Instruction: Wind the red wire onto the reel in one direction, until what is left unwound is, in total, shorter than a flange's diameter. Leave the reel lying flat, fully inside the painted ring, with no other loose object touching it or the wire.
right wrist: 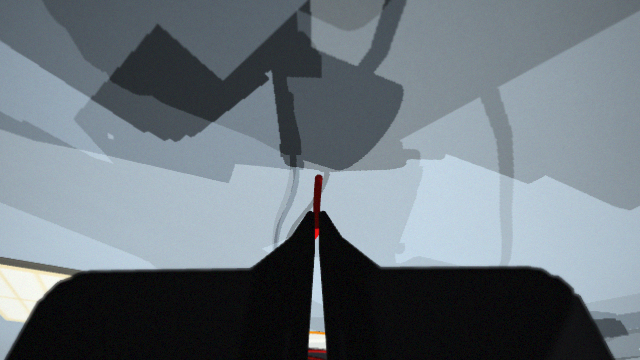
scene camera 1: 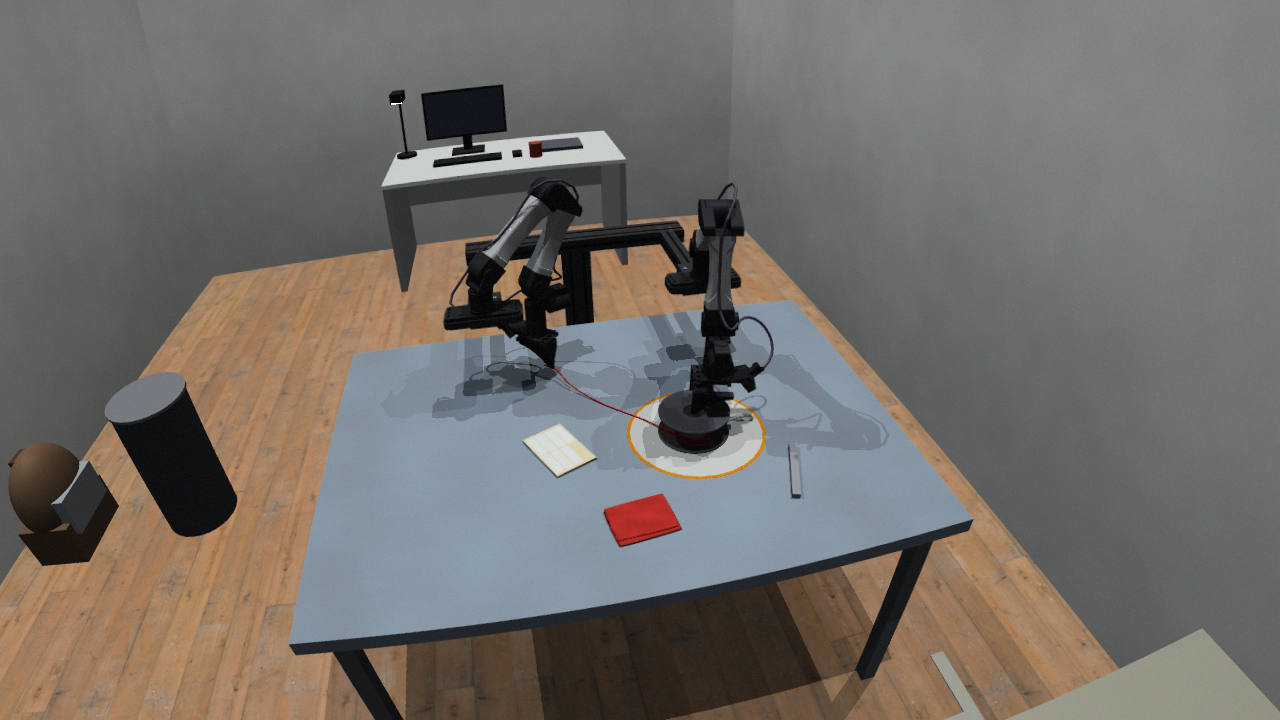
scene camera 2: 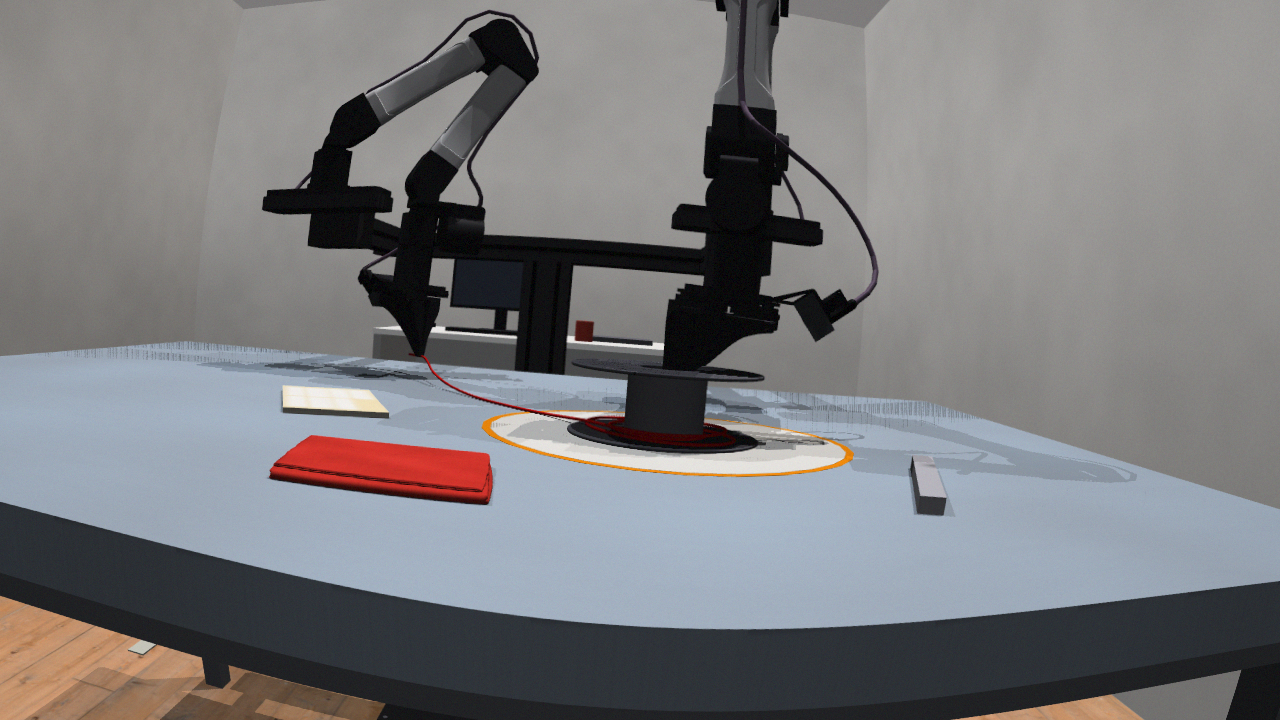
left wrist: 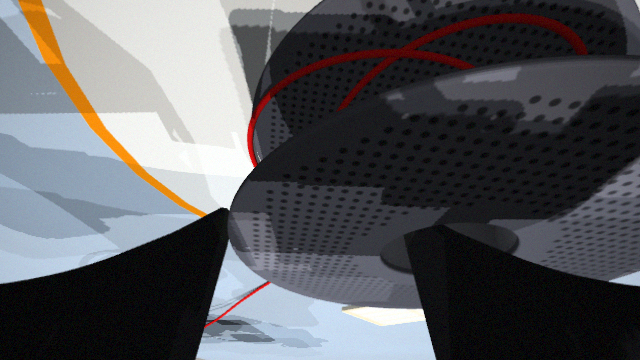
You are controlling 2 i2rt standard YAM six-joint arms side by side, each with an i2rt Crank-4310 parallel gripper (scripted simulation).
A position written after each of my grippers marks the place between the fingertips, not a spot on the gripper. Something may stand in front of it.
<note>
In view: my left gripper (scene camera 2: 674, 385), my right gripper (scene camera 2: 419, 357), a dark reel (scene camera 2: 657, 404), a grey bar (scene camera 2: 930, 497) and a cream gridded tile (scene camera 2: 299, 400).
The dark reel is seen too in scene camera 1 (scene camera 1: 674, 410) and in the left wrist view (left wrist: 528, 157). The cream gridded tile shows as well in scene camera 1 (scene camera 1: 556, 448). My left gripper is seen too in scene camera 1 (scene camera 1: 692, 403) and in the left wrist view (left wrist: 316, 213). The right wrist view misses the grey bar: it is out of frame. The left wrist view misses the grey bar: it is out of frame.
</note>
